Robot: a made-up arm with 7 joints.
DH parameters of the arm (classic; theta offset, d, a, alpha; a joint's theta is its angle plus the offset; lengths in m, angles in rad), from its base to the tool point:
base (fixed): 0 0.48 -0.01 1.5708
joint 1: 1.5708 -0.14 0 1.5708
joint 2: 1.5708 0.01 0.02 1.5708
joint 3: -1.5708 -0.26 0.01 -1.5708
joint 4: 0 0.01 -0.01 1.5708
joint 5: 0 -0.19 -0.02 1.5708
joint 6: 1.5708 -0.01 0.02 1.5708
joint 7: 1.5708 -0.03 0 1.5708
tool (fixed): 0 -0.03 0 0
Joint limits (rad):
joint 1: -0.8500..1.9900
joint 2: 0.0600..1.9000
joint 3: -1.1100..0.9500
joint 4: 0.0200..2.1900
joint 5: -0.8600..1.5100
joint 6: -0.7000..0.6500
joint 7: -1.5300..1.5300
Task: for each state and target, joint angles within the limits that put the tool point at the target. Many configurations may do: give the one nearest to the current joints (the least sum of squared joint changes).
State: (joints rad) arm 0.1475 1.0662 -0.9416 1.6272 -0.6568 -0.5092 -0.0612
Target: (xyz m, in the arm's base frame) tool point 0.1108 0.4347 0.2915
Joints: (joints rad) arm 0.2051 1.4993 -0.8842 1.0948 -0.7551 -0.4529 -0.0137
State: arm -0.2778 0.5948 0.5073 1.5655 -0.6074 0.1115 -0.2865
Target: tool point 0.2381 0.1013 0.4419
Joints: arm 0.5728 0.0600 0.0750 1.8249 -0.6558 0.1455 -0.2354
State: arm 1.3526 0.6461 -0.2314 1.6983 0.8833 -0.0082 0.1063
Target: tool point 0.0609 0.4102 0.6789
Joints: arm 1.5884 1.1633 0.1652 1.2648 1.0277 0.0173 0.0239
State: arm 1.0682 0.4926 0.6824 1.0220 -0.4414 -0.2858 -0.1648
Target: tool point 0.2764 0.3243 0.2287
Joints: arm 0.4830 0.3790 0.7192 0.5399 -0.4780 -0.2094 -0.1421
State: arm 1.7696 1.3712 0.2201 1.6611 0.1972 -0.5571 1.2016
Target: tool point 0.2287 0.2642 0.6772
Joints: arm 1.6848 0.7517 -0.1202 1.1853 0.0137 -0.5112 1.1677
